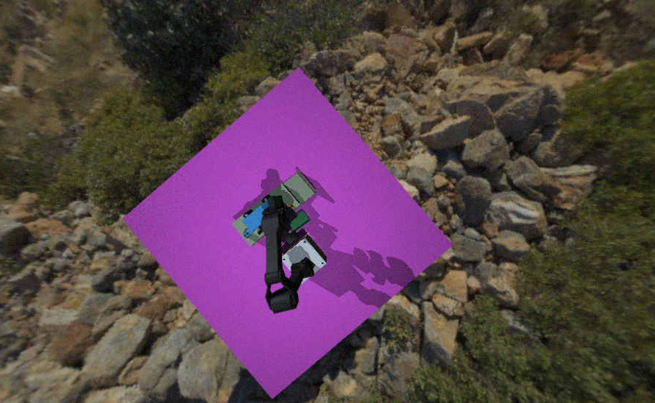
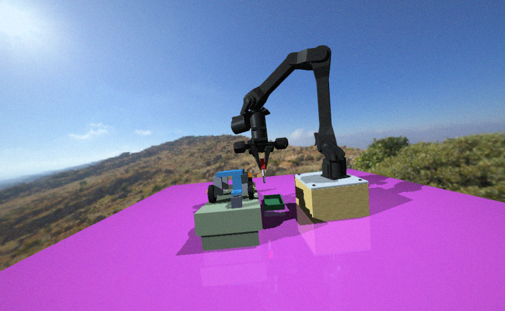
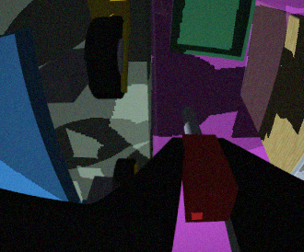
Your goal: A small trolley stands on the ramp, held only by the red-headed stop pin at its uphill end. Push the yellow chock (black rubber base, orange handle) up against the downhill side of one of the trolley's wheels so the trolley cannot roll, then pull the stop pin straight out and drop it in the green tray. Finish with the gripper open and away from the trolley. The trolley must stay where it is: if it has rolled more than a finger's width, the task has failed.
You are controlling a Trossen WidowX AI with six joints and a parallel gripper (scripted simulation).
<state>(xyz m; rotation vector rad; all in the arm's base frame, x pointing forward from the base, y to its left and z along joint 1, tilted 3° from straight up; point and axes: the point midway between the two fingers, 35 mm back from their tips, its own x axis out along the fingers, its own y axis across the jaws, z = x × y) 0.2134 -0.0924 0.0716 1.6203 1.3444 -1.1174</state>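
Now: gripper tip 15 cm above the green tray, 5 cm to the left of it and 4 cm past it. Also, from my gripper tip: red-headed stop pin right at my gripper tip; trolley 11 cm ahead, 3 cm below, 2 cm to the left; yellow chock 7 cm to the right, 6 cm below, 4 cm ahead.
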